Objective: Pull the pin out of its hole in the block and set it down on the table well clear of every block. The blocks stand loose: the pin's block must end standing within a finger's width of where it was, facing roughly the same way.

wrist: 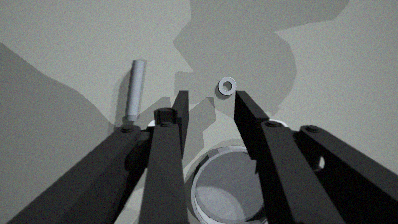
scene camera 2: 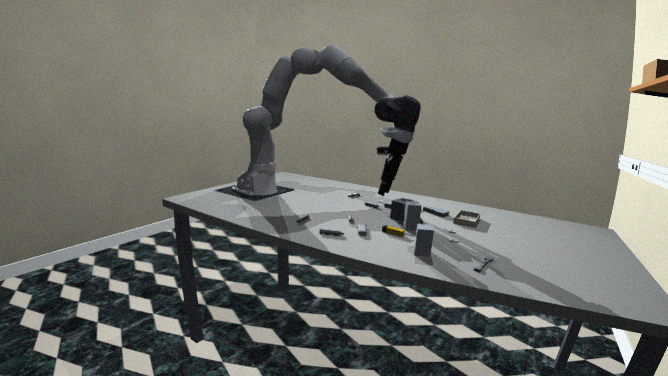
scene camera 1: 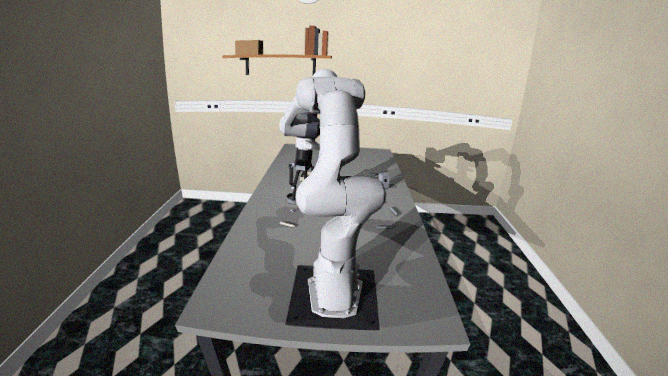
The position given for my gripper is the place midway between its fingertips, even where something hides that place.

I see my gripper (scene camera 2: 383, 193).
My gripper shows as well in the wrist view (wrist: 211, 105).
